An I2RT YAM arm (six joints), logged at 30 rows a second.
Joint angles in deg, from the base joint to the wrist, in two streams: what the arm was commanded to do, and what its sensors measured. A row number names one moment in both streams.
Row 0, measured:
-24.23, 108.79, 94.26, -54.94, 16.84, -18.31
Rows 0 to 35, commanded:
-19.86, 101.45, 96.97, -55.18, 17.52, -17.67
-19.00, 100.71, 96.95, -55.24, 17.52, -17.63
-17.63, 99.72, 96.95, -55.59, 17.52, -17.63
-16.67, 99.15, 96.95, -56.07, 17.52, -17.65
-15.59, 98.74, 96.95, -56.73, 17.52, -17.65
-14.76, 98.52, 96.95, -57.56, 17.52, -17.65
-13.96, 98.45, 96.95, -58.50, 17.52, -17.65
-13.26, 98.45, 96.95, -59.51, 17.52, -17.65
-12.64, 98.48, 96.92, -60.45, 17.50, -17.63
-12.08, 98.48, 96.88, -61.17, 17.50, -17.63
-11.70, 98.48, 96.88, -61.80, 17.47, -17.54
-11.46, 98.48, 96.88, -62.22, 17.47, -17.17
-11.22, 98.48, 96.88, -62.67, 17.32, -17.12
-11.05, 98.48, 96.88, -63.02, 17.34, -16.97
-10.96, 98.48, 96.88, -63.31, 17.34, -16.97
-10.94, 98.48, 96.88, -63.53, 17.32, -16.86
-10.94, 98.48, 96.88, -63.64, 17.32, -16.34
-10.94, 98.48, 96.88, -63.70, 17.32, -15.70
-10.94, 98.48, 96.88, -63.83, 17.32, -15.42
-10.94, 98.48, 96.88, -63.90, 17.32, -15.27
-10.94, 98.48, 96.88, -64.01, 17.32, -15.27
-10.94, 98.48, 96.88, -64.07, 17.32, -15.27
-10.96, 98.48, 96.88, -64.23, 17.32, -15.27
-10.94, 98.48, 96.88, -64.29, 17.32, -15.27
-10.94, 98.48, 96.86, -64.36, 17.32, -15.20
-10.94, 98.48, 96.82, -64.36, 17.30, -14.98
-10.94, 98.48, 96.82, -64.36, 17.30, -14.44
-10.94, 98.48, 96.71, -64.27, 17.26, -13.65
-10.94, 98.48, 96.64, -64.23, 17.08, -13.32
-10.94, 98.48, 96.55, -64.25, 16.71, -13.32
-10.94, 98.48, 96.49, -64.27, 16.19, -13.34
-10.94, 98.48, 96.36, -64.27, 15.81, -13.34
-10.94, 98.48, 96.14, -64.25, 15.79, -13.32
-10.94, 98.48, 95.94, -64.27, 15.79, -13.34
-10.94, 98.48, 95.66, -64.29, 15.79, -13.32
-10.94, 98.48, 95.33, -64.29, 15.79, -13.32
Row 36, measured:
-11.25, 98.15, 96.47, -64.10, 16.51, -14.55
